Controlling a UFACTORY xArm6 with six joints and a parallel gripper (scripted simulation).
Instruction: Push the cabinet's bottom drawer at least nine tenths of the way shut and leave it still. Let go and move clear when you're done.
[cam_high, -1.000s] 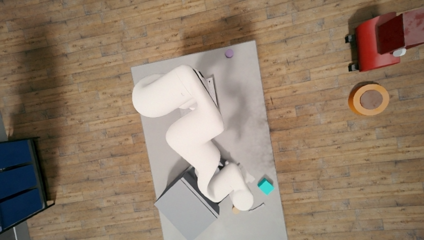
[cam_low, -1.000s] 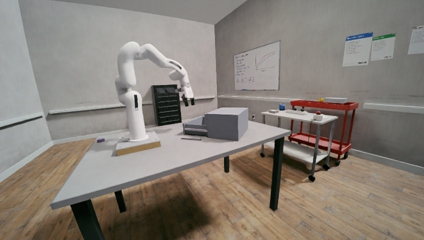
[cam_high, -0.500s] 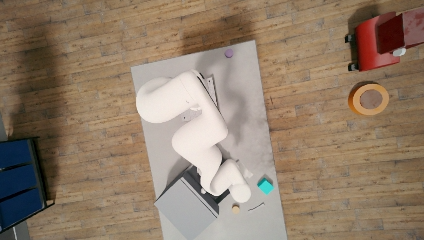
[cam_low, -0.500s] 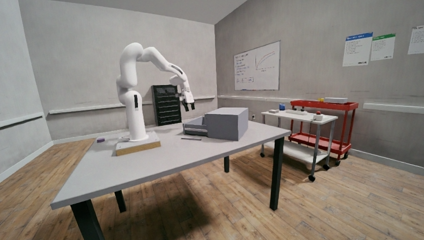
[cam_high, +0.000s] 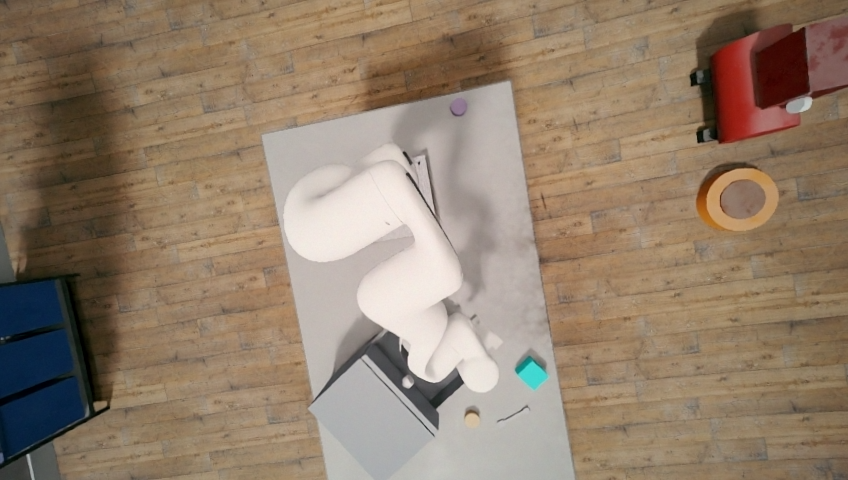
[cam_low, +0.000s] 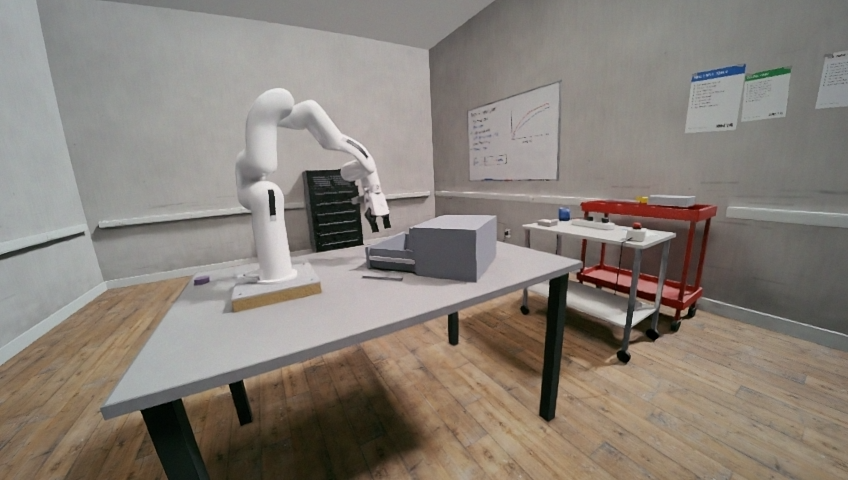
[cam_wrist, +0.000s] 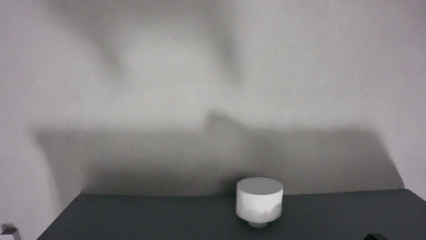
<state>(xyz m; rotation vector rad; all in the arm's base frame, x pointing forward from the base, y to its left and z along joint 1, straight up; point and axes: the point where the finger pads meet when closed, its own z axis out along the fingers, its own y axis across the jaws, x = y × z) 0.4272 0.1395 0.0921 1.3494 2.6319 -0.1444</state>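
My hand is 11 cm above the drawer, 10 cm to the left of it and 8 cm short of it. Round my hand: teal cube 22 cm to the left, 20 cm ahead, 12 cm below; then thin grey strip 24 cm to the right, 13 cm below, 10 cm behind; then grey cabinet 19 cm to the right, 14 cm ahead, 6 cm below.
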